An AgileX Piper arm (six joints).
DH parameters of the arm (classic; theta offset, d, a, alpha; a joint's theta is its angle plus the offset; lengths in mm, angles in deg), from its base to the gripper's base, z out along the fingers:
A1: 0 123 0 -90
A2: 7.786 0 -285.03 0
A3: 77.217 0 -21.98 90
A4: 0 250.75 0 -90
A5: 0 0 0 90
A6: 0 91 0 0
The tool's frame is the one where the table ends.
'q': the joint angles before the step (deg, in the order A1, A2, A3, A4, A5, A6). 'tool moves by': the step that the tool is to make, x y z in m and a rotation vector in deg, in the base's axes. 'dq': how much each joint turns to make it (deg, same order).
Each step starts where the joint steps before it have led.
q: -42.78 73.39 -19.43 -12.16 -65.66 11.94
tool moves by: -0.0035 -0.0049 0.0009 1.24 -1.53 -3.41
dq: 0.01 0.01 0.00 4.22 -0.15 -0.89
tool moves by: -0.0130 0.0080 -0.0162 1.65 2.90 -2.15
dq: 0.01 -1.31 4.58 2.06 0.22 -2.13
